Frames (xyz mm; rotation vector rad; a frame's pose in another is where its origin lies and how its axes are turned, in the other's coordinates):
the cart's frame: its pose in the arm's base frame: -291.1 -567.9 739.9 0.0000 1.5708 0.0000
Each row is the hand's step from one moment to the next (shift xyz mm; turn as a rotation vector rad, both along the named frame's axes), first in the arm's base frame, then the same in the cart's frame.
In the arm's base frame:
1: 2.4 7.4 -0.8 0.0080 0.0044 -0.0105
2: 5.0 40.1 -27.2 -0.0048 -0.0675 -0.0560
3: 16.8 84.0 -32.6 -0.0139 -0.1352 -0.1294
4: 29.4 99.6 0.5 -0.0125 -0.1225 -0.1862
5: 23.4 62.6 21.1 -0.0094 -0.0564 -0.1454
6: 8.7 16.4 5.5 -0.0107 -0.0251 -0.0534
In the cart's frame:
1: 0.8 7.4 2.4 0.0105 0.0044 0.0080
2: 27.2 40.1 5.0 0.0560 -0.0675 -0.0048
3: 32.6 84.0 16.8 0.1294 -0.1352 -0.0139
4: -0.5 99.6 29.4 0.1862 -0.1225 -0.0125
5: -21.1 62.6 23.4 0.1454 -0.0564 -0.0094
6: -5.5 16.4 8.7 0.0534 -0.0251 -0.0107

